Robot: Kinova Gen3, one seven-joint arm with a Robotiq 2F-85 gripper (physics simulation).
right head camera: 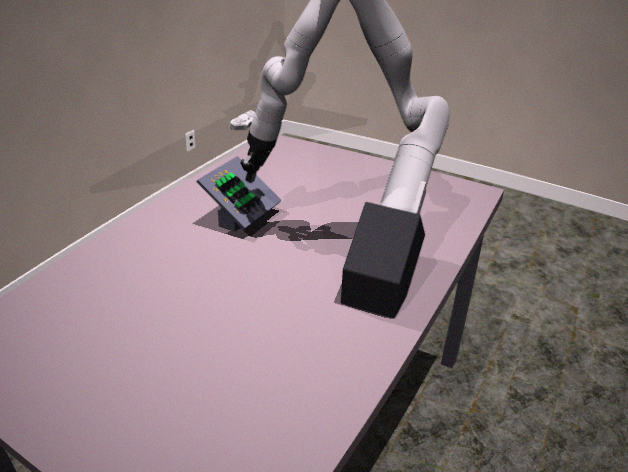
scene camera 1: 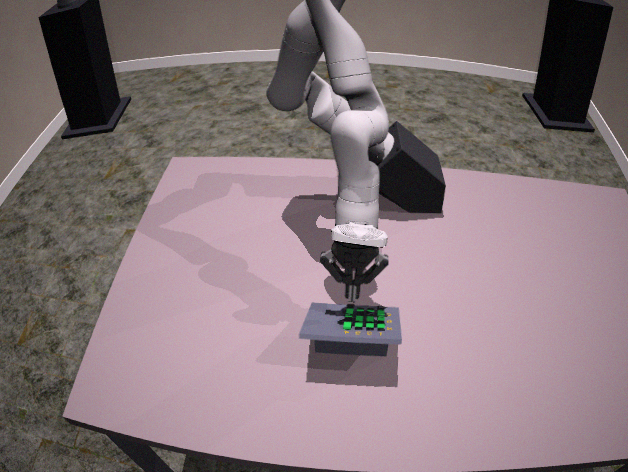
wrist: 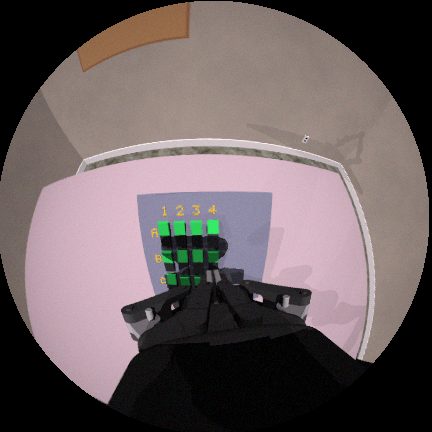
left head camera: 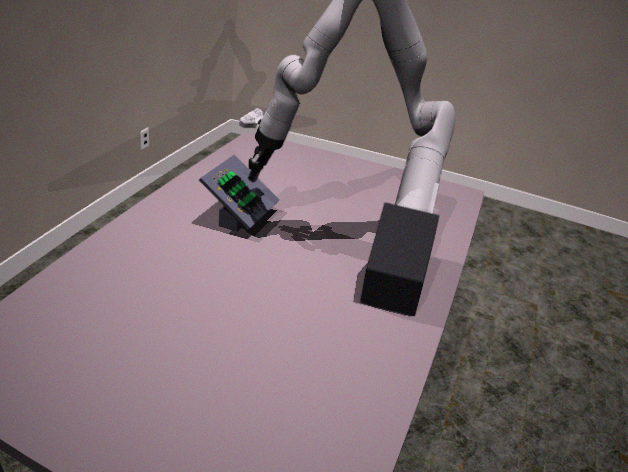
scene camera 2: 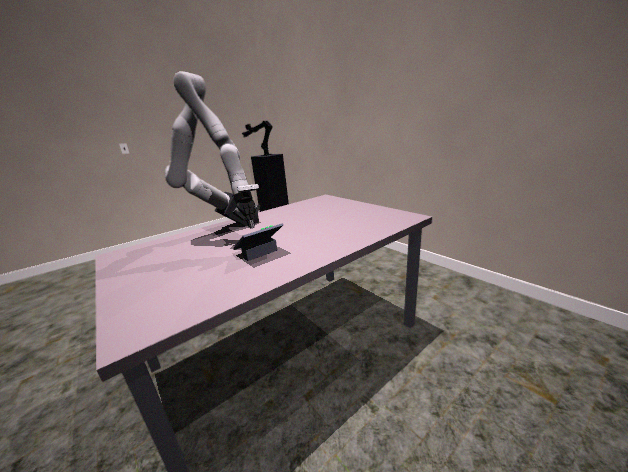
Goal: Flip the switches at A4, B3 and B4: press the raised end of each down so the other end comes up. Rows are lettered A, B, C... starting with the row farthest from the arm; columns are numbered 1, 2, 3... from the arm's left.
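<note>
The tilted grey switch panel [left head camera: 233,163] [right head camera: 236,163] [scene camera 1: 319,329] [scene camera 2: 248,239] [wrist: 250,215] carries green-and-black switches in rows A to C and columns 1 to 4. In the wrist view, A4 [wrist: 213,227] shows a brighter green end than its row neighbours; it looks raised at the far side. B3 [wrist: 198,256] and B4 [wrist: 213,256] show darker green ends in the gripper's shadow; their tilt is hard to tell. My gripper [left head camera: 252,178] [right head camera: 249,179] [scene camera 1: 352,299] [scene camera 2: 251,224] [wrist: 212,277] is shut and empty, just above the panel's near part, in line with column 4. It hides C4 in the wrist view.
The panel rests on a dark stand [scene camera 1: 350,348] on the pink table [left head camera: 228,329] [right head camera: 203,329] [scene camera 1: 482,355] [scene camera 2: 167,304]. The arm's black base block [left head camera: 401,243] [right head camera: 380,243] [scene camera 1: 416,177] stands on the table. Black pedestals [scene camera 1: 78,71] [scene camera 1: 573,65] stand beyond the table.
</note>
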